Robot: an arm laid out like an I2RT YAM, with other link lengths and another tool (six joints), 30 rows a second.
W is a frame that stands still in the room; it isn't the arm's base.
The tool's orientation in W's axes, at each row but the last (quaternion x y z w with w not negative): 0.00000 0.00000 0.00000 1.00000; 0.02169 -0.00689 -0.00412 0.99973; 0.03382 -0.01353 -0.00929 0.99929; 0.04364 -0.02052 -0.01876 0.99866
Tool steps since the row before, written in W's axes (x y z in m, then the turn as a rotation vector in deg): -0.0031 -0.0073 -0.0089 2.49 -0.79 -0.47; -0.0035 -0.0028 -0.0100 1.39 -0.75 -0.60; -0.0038 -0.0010 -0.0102 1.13 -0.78 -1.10; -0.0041 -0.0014 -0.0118 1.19 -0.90 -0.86
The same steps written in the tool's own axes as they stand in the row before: -0.0031 -0.0073 -0.0089 2.49 -0.79 -0.47; -0.0036 -0.0033 -0.0098 1.39 -0.76 -0.59; -0.0040 -0.0018 -0.0100 1.12 -0.83 -1.08; -0.0045 -0.0026 -0.0114 1.19 -0.93 -0.83
